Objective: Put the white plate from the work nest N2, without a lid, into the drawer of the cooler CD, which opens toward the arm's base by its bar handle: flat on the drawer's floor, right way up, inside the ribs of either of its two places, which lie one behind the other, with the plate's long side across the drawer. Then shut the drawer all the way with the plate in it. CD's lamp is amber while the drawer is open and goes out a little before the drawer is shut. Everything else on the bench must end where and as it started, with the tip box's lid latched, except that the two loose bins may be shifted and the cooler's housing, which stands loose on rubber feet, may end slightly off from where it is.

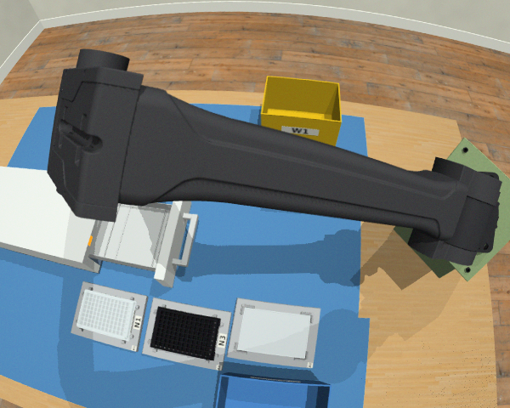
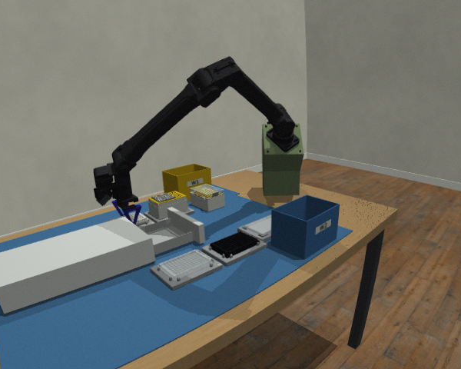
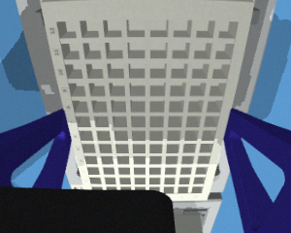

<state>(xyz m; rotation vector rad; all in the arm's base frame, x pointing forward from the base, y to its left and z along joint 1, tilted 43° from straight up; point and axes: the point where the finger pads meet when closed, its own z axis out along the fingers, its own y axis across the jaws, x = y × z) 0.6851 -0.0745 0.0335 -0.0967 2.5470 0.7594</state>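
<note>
My gripper is now 20 mm above the grey nest N2. Also, from my hand: yellow tip box: 170 mm behind, 50 mm to the right, 30 mm above; then drawer: 40 mm behind, 190 mm to the left; then white plate: right at my hand.
</note>
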